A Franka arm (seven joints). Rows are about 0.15 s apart.
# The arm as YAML. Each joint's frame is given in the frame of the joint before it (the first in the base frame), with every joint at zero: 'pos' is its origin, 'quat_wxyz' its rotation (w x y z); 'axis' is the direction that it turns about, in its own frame. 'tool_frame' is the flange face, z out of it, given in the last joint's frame.
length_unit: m
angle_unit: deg
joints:
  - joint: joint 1
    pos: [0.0, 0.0, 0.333]
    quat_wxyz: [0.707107, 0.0, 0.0, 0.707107]
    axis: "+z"
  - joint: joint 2
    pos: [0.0, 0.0, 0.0]
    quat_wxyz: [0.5, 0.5, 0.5, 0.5]
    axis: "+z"
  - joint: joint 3
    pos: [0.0, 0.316, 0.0]
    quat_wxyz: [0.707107, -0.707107, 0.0, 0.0]
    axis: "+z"
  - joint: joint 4
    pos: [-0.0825, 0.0, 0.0]
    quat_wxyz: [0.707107, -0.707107, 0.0, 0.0]
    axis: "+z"
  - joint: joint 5
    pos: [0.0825, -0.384, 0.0]
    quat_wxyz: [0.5, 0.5, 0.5, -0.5]
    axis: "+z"
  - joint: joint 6
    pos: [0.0, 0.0, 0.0]
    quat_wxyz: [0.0, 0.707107, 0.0, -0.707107]
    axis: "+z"
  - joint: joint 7
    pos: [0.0, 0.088, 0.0]
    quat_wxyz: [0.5, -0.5, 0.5, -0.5]
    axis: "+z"
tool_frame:
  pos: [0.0, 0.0, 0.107]
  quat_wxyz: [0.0, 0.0, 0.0, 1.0]
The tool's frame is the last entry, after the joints.
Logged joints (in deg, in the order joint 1, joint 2, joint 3, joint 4, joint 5, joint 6, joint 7), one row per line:
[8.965, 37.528, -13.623, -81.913, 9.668, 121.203, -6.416]
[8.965, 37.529, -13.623, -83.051, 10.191, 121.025, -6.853]
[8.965, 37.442, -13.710, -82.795, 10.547, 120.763, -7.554]
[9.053, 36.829, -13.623, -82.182, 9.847, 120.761, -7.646]
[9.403, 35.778, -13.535, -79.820, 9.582, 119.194, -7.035]
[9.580, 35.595, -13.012, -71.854, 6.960, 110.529, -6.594]
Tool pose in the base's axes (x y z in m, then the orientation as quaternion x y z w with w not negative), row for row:
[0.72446, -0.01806, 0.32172, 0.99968, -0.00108, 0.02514, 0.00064]
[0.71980, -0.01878, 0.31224, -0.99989, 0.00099, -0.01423, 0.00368]
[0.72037, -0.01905, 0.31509, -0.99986, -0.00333, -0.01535, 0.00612]
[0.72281, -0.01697, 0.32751, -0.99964, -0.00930, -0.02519, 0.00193]
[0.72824, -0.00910, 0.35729, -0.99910, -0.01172, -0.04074, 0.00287]
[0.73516, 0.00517, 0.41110, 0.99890, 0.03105, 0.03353, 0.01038]
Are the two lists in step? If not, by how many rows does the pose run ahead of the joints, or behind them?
They are in step.
